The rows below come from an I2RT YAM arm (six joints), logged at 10 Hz.
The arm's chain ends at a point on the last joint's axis. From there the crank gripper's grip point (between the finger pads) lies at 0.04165 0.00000 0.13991 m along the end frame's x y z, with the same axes.
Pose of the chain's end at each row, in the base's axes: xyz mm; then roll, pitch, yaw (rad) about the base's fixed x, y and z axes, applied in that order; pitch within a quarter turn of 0, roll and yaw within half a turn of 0:
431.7 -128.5 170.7 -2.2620 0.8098 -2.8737
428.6 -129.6 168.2 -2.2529 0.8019 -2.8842
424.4 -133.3 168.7 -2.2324 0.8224 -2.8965
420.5 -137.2 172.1 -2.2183 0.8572 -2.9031
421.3 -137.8 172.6 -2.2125 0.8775 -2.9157
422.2 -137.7 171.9 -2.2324 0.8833 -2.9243
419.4 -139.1 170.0 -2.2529 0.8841 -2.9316
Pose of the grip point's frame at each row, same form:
494.8 -223.0 79.0 -2.2620 0.8098 -2.8737
489.5 -225.9 76.9 -2.2529 0.8019 -2.8842
484.8 -232.0 79.7 -2.2324 0.8224 -2.8965
482.4 -237.0 85.4 -2.2183 0.8572 -2.9031
483.2 -238.6 87.0 -2.2125 0.8775 -2.9157
485.1 -236.9 85.2 -2.2324 0.8833 -2.9243
482.9 -236.6 81.9 -2.2529 0.8841 -2.9316

